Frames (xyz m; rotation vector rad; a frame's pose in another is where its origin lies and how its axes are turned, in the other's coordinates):
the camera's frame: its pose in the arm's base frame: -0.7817 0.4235 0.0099 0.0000 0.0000 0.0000
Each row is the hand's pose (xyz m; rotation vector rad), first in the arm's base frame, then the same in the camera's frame.
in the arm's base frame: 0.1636 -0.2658 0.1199 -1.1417 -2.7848 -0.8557
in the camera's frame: 0.9453 -0.6893 0.1100 -1.1417 -2.7848 -0.8557
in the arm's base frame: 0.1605 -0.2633 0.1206 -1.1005 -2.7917 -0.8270
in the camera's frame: 0.9422 -0.6868 0.1107 -1.1005 -2.7917 -0.8270
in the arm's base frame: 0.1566 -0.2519 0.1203 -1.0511 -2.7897 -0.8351
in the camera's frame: 0.9383 -0.6754 0.1104 -1.0511 -2.7897 -0.8351
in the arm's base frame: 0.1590 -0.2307 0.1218 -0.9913 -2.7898 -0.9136
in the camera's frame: 0.9407 -0.6542 0.1119 -0.9913 -2.7898 -0.9136
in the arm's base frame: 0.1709 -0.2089 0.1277 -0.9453 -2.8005 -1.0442
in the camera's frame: 0.9526 -0.6324 0.1178 -0.9453 -2.8005 -1.0442
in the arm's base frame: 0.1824 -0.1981 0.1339 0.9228 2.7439 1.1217
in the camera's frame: 0.9641 -0.6216 0.1240 0.9228 2.7439 1.1217
